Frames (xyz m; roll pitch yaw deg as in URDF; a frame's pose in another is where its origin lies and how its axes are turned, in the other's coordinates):
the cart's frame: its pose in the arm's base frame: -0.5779 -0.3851 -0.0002 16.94 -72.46 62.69
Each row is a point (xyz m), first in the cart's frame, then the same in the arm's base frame.
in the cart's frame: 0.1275 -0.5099 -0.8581
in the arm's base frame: 0.0751 0.3613 -0.1708
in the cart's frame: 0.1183 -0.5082 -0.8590
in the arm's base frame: 0.0723 0.3600 -0.1797
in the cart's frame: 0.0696 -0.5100 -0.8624
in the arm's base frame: 0.0679 0.3498 -0.2272
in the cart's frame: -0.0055 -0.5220 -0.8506
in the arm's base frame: 0.0673 0.3163 -0.2965
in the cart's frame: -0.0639 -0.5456 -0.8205
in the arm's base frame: 0.0775 0.2677 -0.3456
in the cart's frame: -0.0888 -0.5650 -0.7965
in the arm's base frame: 0.0892 0.2346 -0.3641
